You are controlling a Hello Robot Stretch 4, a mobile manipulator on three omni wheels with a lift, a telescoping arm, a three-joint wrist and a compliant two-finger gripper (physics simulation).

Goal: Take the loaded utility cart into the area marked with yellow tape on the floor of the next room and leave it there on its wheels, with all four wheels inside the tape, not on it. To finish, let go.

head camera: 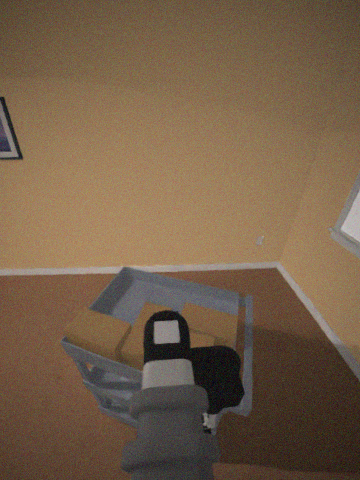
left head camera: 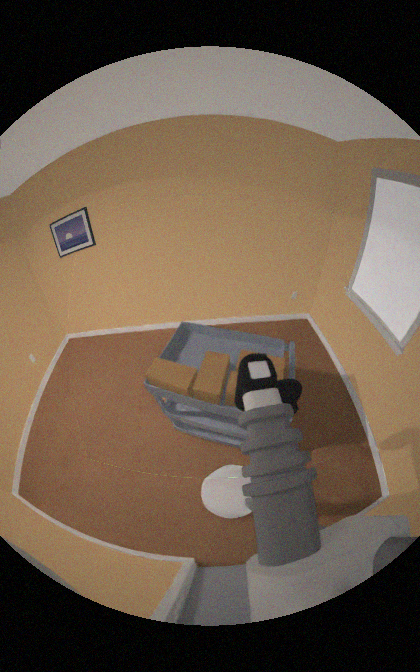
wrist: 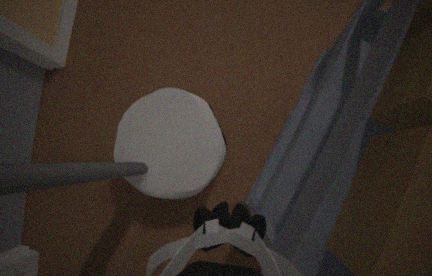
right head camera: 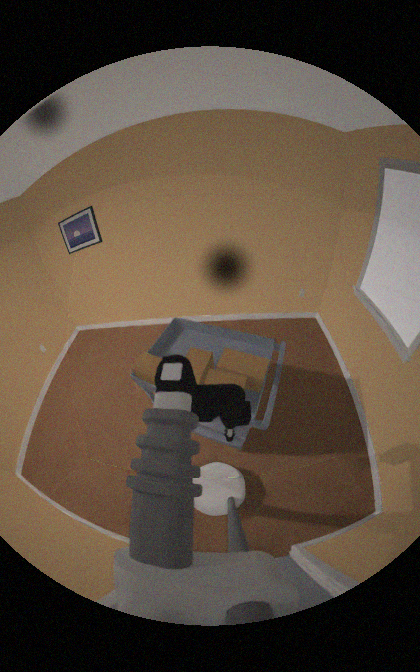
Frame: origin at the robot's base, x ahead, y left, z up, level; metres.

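Where they show: gripper, fingertip midpoint: (head camera: 203, 423) (wrist: 230, 219); robot's base, link origin: (wrist: 177, 145).
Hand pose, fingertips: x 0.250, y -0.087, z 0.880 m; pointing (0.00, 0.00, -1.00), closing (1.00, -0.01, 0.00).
Each offset is from my fingertips to the top centre of the thing.
The blue-grey utility cart (head camera: 180, 285) (left head camera: 225, 334) (right head camera: 220, 330) (wrist: 310, 165) stands obliquely in front of me, with several brown boxes {dz +0.005, dx +0.299, dy +0.332 m} (head camera: 100, 332) (left head camera: 172, 374) (right head camera: 245, 367) in its top tray. Its handle bar {dz -0.043, dx +0.244, dy -0.223 m} (head camera: 248, 350) (right head camera: 280, 370) is at its right end. Its wheels cannot be made out. My gripper (head camera: 209, 422) (right head camera: 229, 434) (wrist: 230, 219) is shut and empty, its fingertips together beside the cart's near side in the wrist view. A faint thin yellow line (left head camera: 142, 471) (right head camera: 112, 465) crosses the floor; I cannot tell if it is tape. No taped area shows clearly.
A white round disc (left head camera: 225, 492) (right head camera: 220, 490) (wrist: 170, 140) with a grey rod (right head camera: 236, 525) (wrist: 75, 172) lies low between me and the cart. White skirting (left head camera: 125, 329) edges the room's walls. A door opening with white trim (left head camera: 175, 590) (wrist: 62, 40) is near my body.
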